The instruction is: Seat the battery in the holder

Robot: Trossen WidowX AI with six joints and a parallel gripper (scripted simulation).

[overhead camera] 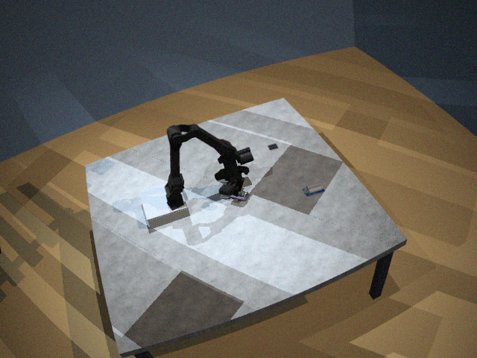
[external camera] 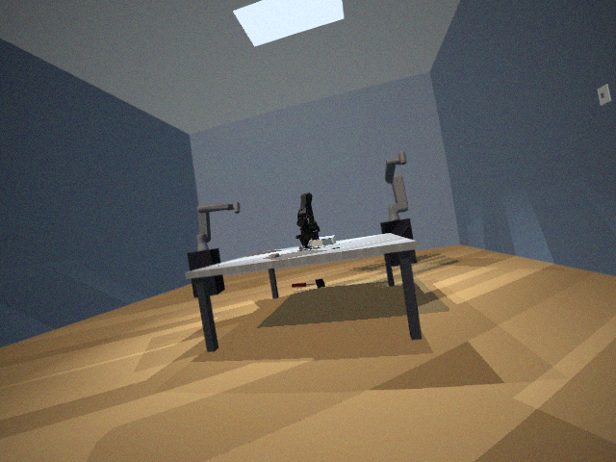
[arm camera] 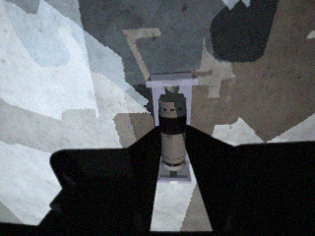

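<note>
My gripper tip is now 10 mm below the battery. Also, from my gripper tip: dark block: 340 mm ahead, 190 mm to the left, 10 mm below.
</note>
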